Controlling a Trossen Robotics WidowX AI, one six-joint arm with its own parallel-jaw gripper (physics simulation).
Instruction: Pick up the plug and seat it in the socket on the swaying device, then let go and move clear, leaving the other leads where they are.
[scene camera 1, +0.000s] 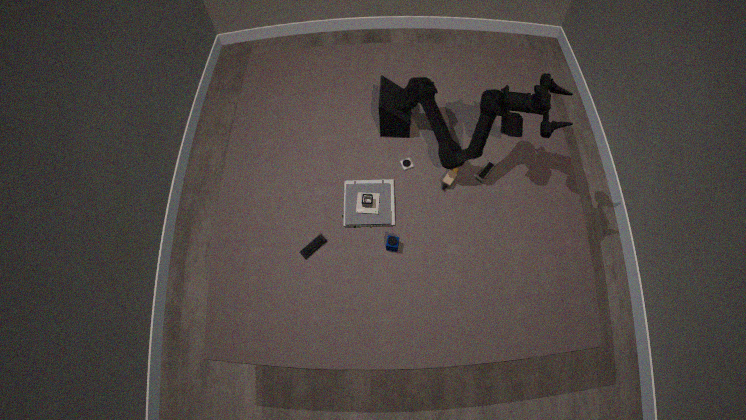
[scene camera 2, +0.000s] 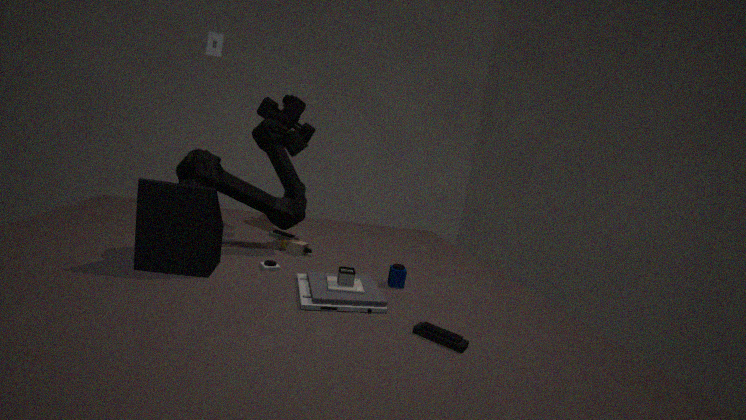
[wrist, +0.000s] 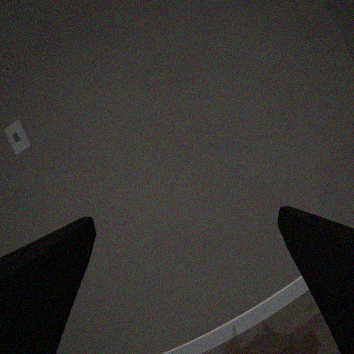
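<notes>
A beige block with a yellow-orange end and a dark tip, apparently the plug, lies on the floor near the arm's elbow. The device is a grey plate on a white base. A small upright square socket with a dark rim stands on a pale pad on the plate. My gripper is open and empty, raised far to the right of the device and away from the plug. Its fingertips are hidden in scene camera 2's view.
A dark slim piece lies near the plug. A white square with a black disc, a blue block and a black bar lie around the device. Which are leads is unclear.
</notes>
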